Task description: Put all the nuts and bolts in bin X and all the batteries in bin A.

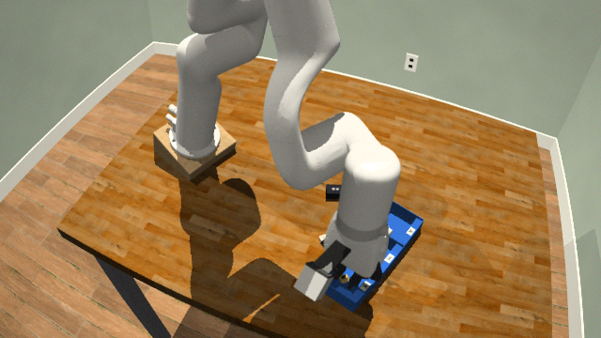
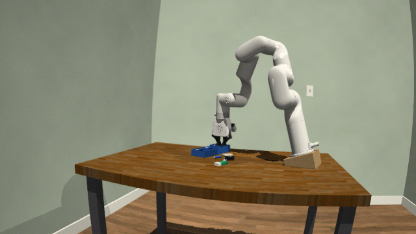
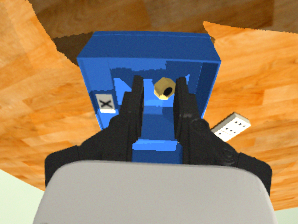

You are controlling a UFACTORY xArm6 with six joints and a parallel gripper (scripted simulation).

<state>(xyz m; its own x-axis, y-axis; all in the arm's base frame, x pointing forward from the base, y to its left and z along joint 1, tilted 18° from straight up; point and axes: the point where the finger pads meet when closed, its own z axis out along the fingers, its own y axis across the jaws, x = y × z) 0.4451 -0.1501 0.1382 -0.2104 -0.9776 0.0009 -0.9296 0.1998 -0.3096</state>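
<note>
Now: hand 2 cm above the brass nut. The rest, counted from my hand: blue bin (3 cm ahead, 8 cm to the left, 2 cm below); then blue battery (4 cm behind, 18 cm to the left, 3 cm below); then white domino (7 cm behind, 9 cm to the left, 3 cm below).
</note>
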